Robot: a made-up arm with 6 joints. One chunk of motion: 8 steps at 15 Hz.
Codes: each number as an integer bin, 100 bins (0 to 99) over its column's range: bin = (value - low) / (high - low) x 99, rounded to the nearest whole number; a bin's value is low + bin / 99 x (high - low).
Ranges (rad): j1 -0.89..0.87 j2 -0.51..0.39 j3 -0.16..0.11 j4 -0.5..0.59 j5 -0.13..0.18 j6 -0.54..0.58
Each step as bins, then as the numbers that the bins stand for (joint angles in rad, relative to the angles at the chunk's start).
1 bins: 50 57 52 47 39 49
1 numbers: -0.0011 0.0082 -0.0182 0.0175 -0.0079 0.0143
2 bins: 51 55 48 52 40 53
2 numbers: 0.0167 -0.0100 -0.0291 0.0725 -0.0047 0.0596
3 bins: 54 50 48 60 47 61
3 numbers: 0.0700 -0.0555 -0.0291 0.1606 0.0172 0.1501
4 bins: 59 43 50 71 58 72
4 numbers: 0.1589 -0.1191 -0.0236 0.2817 0.0516 0.2745
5 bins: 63 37 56 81 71 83
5 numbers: 0.2300 -0.1736 -0.0073 0.3918 0.0923 0.3990
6 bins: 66 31 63 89 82 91
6 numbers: 0.2833 -0.2282 0.0118 0.4799 0.1268 0.4895
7 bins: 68 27 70 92 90 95
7 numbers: 0.3189 -0.2645 0.0309 0.5129 0.1518 0.5347
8 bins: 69 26 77 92 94 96
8 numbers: 0.3367 -0.2736 0.0500 0.5129 0.1643 0.5461
